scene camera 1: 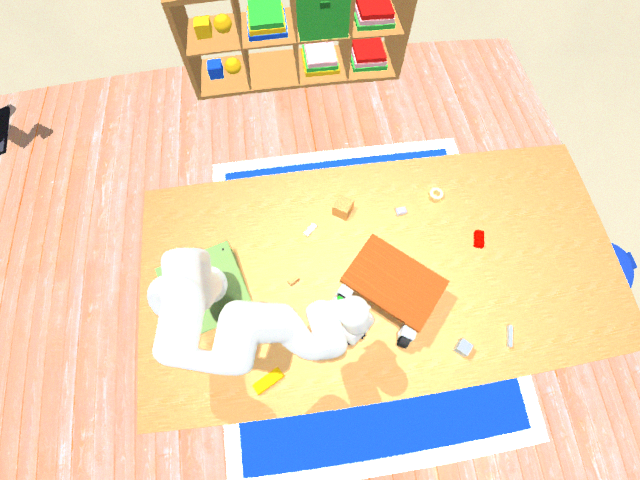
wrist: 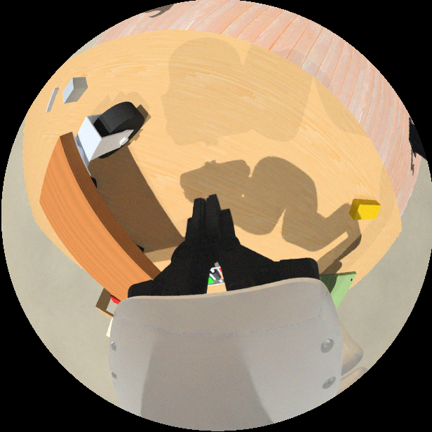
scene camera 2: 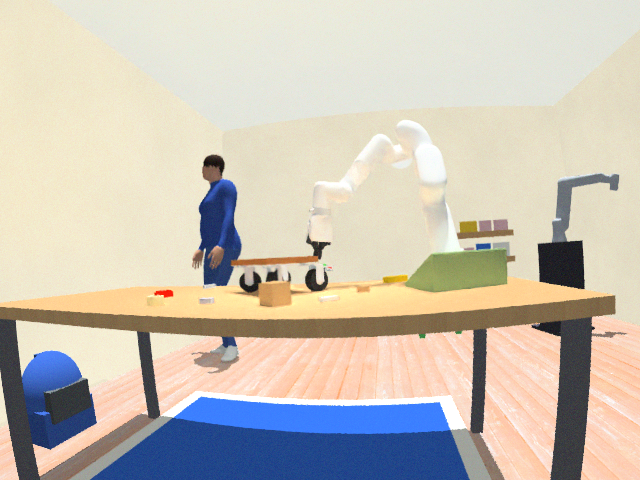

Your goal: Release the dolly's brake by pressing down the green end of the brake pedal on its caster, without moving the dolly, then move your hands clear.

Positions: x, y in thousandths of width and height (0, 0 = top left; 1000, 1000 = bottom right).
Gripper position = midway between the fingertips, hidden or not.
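A dolly (scene camera 1: 627, 597) stands in the scene, visible as well in scene camera 2 (scene camera 2: 495, 582) and in the wrist view (wrist: 161, 459). The gripper (scene camera 2: 496, 541) can also be found in the wrist view (wrist: 487, 487). There is a wooden cube (scene camera 2: 424, 614) too, though the wrist view does not show it, as it is hidden by the gripper.
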